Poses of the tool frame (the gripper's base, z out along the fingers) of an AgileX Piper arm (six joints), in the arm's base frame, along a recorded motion.
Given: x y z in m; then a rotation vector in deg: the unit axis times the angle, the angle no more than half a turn.
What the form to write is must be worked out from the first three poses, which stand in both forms.
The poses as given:
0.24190, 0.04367, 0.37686, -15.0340, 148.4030, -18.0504
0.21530, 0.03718, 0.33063, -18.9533, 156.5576, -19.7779
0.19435, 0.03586, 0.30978, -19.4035, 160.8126, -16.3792
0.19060, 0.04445, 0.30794, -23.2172, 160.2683, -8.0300
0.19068, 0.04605, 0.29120, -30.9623, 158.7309, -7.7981
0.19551, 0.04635, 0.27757, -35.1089, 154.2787, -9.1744
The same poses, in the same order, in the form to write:
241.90, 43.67, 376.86, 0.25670, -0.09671, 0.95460, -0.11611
215.30, 37.18, 330.63, 0.18278, -0.11724, 0.96844, -0.12234
194.35, 35.86, 309.78, 0.14949, -0.11784, 0.97666, -0.09948
190.60, 44.45, 307.94, 0.15523, -0.14146, 0.97647, -0.04892
190.68, 46.05, 291.20, 0.15721, -0.18885, 0.96817, -0.04756
195.51, 46.35, 277.57, 0.18662, -0.21763, 0.95633, -0.05687

